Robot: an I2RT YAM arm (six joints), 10 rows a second.
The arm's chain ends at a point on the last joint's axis. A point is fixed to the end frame.
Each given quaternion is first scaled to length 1.
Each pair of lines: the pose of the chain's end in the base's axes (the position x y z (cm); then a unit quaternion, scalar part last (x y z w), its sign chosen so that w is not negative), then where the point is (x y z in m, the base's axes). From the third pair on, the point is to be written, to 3 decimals.
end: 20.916 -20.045 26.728 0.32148 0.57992 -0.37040 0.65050
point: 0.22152 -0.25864 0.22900
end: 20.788 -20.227 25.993 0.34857 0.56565 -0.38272 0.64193
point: 0.21737 -0.26054 0.22095
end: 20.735 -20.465 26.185 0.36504 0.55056 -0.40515 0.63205
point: 0.213 -0.264 0.223
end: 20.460 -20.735 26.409 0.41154 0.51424 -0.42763 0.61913
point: 0.206 -0.266 0.225
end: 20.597 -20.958 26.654 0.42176 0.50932 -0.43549 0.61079
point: 0.205 -0.268 0.227
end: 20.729 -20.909 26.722 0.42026 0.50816 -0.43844 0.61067
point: 0.206 -0.268 0.228
